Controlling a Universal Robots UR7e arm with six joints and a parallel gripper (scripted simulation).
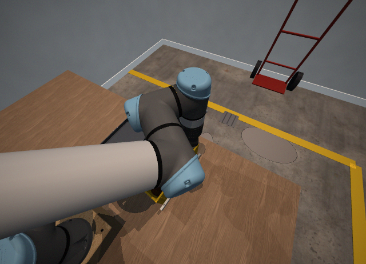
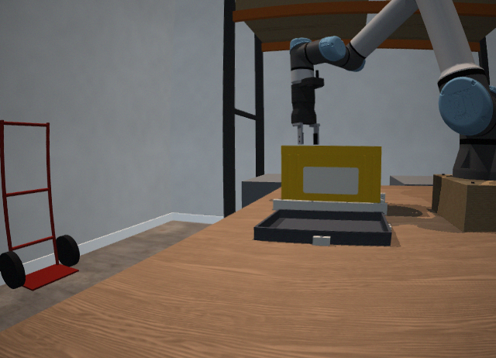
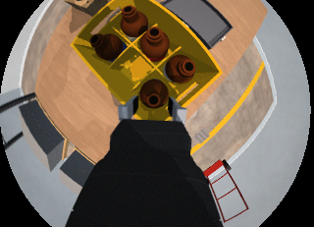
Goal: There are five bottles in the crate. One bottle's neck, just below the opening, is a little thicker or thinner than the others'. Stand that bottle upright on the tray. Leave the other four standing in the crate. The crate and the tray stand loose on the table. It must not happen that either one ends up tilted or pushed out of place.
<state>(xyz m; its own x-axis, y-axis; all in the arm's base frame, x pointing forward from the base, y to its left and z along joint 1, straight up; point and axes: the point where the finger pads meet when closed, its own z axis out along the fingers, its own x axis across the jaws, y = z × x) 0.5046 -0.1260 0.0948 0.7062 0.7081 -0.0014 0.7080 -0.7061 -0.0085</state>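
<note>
Right now the yellow crate is 11 cm below my hand, 9 cm behind it and 5 cm to the left of it. From my hand the other things lie so: glass bottle 18 cm behind, 11 cm below; then dark tray 34 cm to the left, 19 cm below, 11 cm behind.
</note>
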